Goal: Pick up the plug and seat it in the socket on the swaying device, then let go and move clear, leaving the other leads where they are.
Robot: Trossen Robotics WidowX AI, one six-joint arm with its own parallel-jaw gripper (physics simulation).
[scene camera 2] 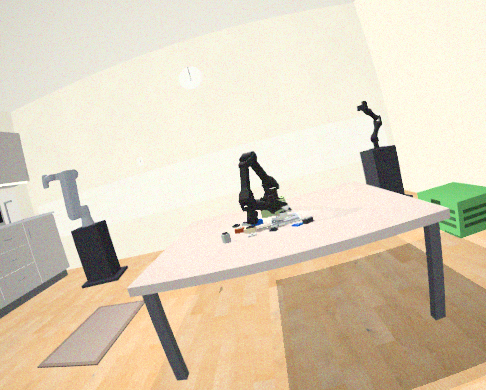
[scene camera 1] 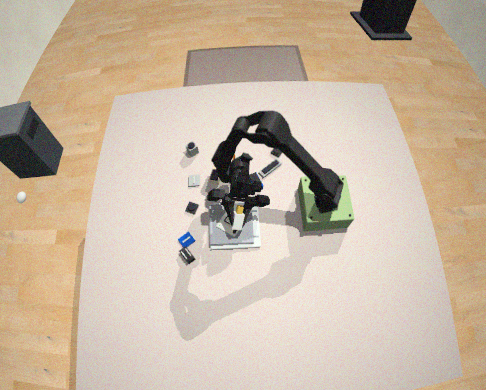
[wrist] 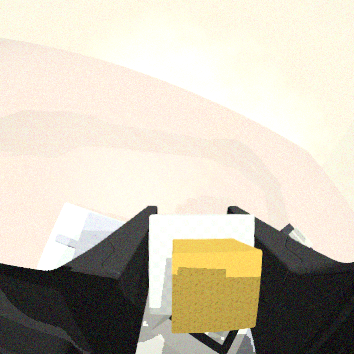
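Observation:
The plug, a white block [scene camera 1: 238,223] [wrist: 200,230] with a yellow block [scene camera 1: 240,209] [wrist: 215,300] on it, sits between the black fingers. My gripper [scene camera 1: 236,228] [wrist: 192,214] is shut on it, a finger against each side of the white part. The gripper is over the device, a pale grey and white flat unit [scene camera 1: 235,246] [scene camera 2: 288,219], whose corner [wrist: 59,230] also shows at left in the wrist view. The plug's lower end and the socket are hidden or too small to make out, so I cannot tell whether the plug is seated.
Left of the device lie a blue piece [scene camera 1: 186,239], a black-and-grey piece [scene camera 1: 187,256], a dark block [scene camera 1: 191,207], a pale block [scene camera 1: 194,180] and a grey cylinder [scene camera 1: 192,149] [scene camera 2: 226,238]. A dark strip [scene camera 1: 270,168] lies behind. A green box [scene camera 1: 341,212] stands right.

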